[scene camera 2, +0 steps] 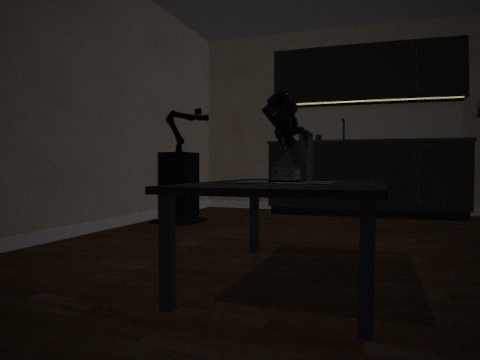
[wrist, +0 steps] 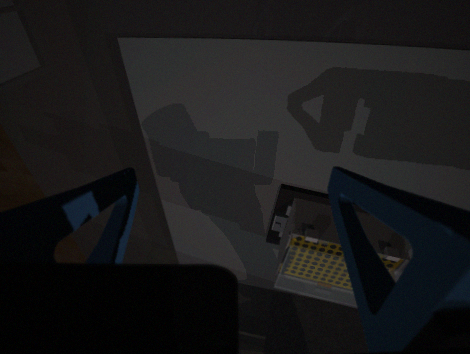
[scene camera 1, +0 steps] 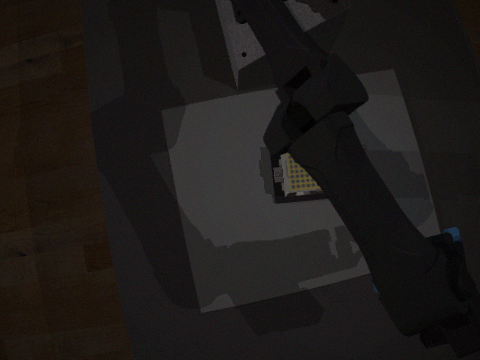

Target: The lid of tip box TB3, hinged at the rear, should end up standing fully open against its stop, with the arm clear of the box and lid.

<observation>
My gripper [wrist: 233, 178] is open, with nothing in its grasp. Further things: a translucent lid [scene camera 1: 298, 180] and a light grey mat [wrist: 226, 121].
The translucent lid is seen too in the wrist view [wrist: 318, 270].
</observation>
